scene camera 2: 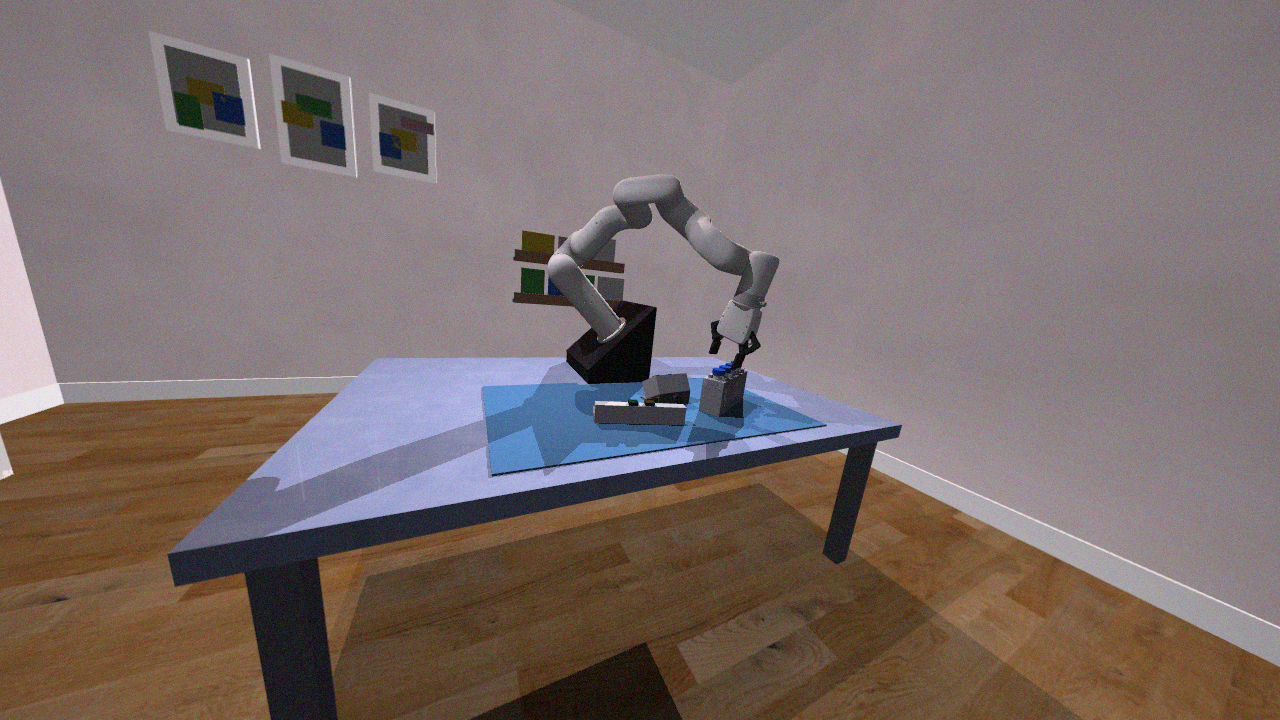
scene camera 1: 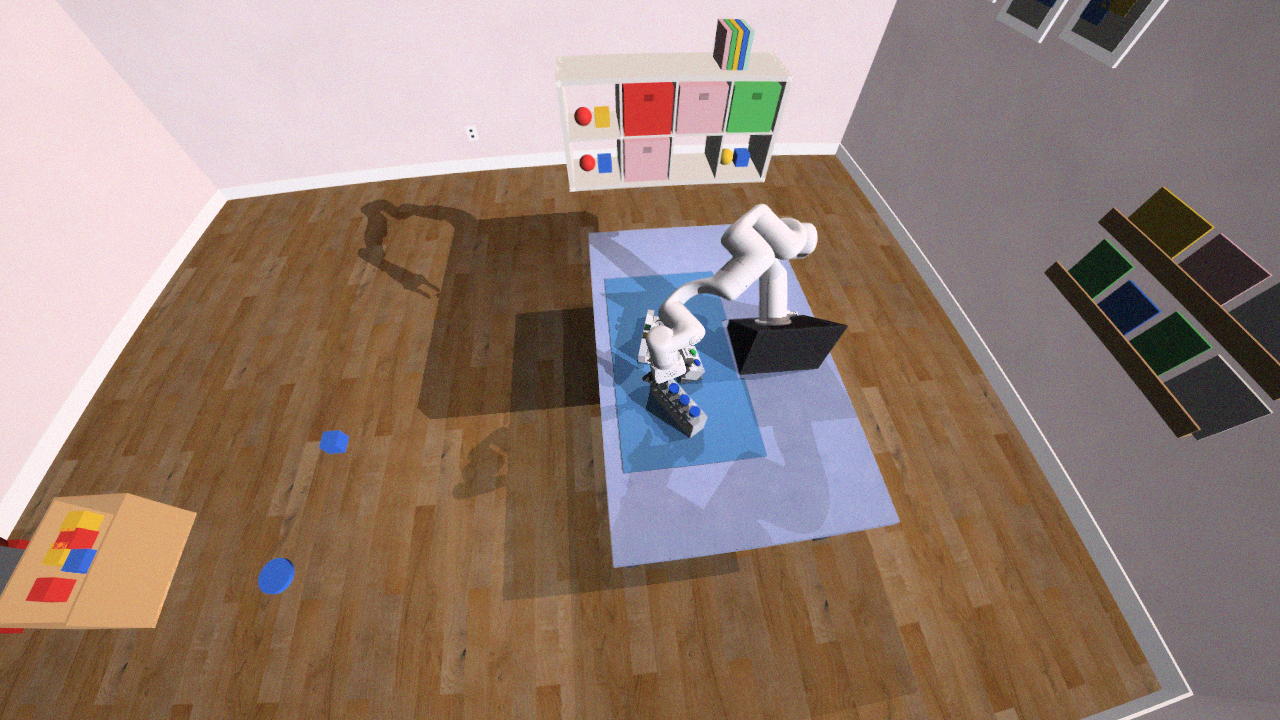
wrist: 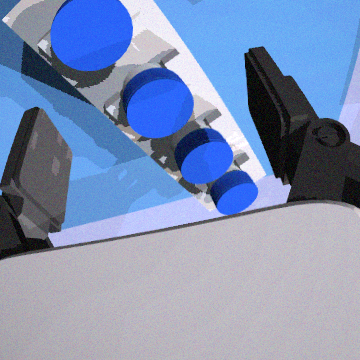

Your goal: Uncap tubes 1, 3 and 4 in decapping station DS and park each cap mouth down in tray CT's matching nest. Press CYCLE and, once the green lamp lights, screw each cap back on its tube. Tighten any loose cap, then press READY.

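Seen in the pictures: gripper, fingertip midpoint: (scene camera 2: 723,360) (scene camera 1: 670,379) (wrist: 146,101); arm's base, origin of the base link: (scene camera 2: 612,331) (scene camera 1: 772,322).
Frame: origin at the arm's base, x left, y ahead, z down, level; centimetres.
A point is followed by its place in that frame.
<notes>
Decapping station DS (scene camera 1: 663,412) (scene camera 2: 721,396) {x 8.0, y 46.8, z 10.0 cm} (wrist: 162,25) {x 11.3, y 39.5, z 6.1 cm} is a grey block with a row of tubes. Several blue caps (scene camera 1: 683,400) {x 19.8, y 39.5, z 3.6 cm} (scene camera 2: 723,368) {x 13.0, y 41.7, z 3.8 cm} (wrist: 159,107) {x 14.5, y 41.0, z 3.5 cm} sit on the tubes in the wrist view; the tube numbers cannot be read. My gripper (scene camera 2: 725,355) {x 12.5, y 41.7, z 1.4 cm} (wrist: 146,101) {x 12.5, y 41.7, z 1.4 cm} is open and empty, just above the row at one end of the station, with the row running obliquely between its fingers in the wrist view. A low white tray (scene camera 1: 646,333) {x -13.4, y 42.6, z 10.2 cm} (scene camera 2: 639,415) {x -15.7, y 43.1, z 13.4 cm}, which looks like tray CT, lies beside the station; its nests are too small to make out.
A grey console (scene camera 1: 694,368) {x 6.6, y 30.6, z 8.5 cm} (scene camera 2: 666,387) {x -1.1, y 34.6, z 10.4 cm} with small green and blue spots, apparently its buttons or lamp, stands near the tray. A blue mat (scene camera 1: 693,447) {x 31.7, y 38.4, z 15.6 cm} (scene camera 2: 528,438) {x -41.1, y 41.0, z 15.6 cm} lies under them on the table (scene camera 1: 644,537) {x 54.9, y 61.3, z 16.0 cm} (scene camera 2: 384,429) {x -64.8, y 26.3, z 15.9 cm}. The arm's black base (scene camera 1: 787,347) {x 11.2, y -0.3, z -0.2 cm} (scene camera 2: 631,349) {x 1.2, y 11.7, z 4.3 cm} stands behind.
</notes>
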